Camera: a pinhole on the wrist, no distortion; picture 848 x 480 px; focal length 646.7 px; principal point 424.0 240.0 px. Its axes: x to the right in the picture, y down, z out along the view. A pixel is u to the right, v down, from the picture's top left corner.
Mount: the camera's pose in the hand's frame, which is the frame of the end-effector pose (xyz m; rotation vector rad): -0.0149 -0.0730 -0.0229 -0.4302 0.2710 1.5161
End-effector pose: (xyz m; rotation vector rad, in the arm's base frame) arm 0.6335 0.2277 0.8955 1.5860 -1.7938 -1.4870
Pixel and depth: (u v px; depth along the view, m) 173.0 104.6 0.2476
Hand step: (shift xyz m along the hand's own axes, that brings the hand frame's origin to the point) 0.0092 -0.0521 0.2458
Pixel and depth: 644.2 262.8 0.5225
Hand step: -0.0735 0.3141 0.3666
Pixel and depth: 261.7 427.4 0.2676
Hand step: -0.1200 -0.0172 0.2378
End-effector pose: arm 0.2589 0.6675 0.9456 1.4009 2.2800 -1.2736
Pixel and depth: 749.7 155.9 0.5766
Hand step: 0.0195 0.4388 0.3762
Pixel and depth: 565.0 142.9 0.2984
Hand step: 0.0049 0.1151 0.2210
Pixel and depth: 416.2 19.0 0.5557
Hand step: 0.1221 0.1620 0.4976
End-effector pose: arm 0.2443 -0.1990 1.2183 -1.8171 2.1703 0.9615
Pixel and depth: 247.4 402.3 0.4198
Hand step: -0.1640 0.0061 0.3918
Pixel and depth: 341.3 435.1 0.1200
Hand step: -0.0628 -0.0347 0.0875
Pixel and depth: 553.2 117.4 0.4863
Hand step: 0.0361 0.2255 0.3805
